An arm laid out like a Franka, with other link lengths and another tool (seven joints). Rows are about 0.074 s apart.
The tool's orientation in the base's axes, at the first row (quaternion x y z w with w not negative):
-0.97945, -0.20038, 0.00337, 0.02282
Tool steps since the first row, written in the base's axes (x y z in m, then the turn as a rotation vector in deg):
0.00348, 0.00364, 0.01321, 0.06, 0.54, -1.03
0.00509, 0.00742, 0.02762, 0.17, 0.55, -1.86
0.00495, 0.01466, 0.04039, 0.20, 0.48, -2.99
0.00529, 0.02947, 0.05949, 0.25, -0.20, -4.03
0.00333, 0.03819, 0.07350, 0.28, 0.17, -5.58
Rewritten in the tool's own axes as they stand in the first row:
0.00466, -0.00259, -0.01309, 0.26, -0.43, 1.05
0.00767, -0.00609, -0.02735, 0.37, -0.35, 1.88
0.01041, -0.01339, -0.03979, 0.36, -0.22, 3.00
0.01659, -0.02774, -0.05823, 0.14, 0.47, 4.01
0.01825, -0.03716, -0.07182, 0.31, 0.21, 5.58

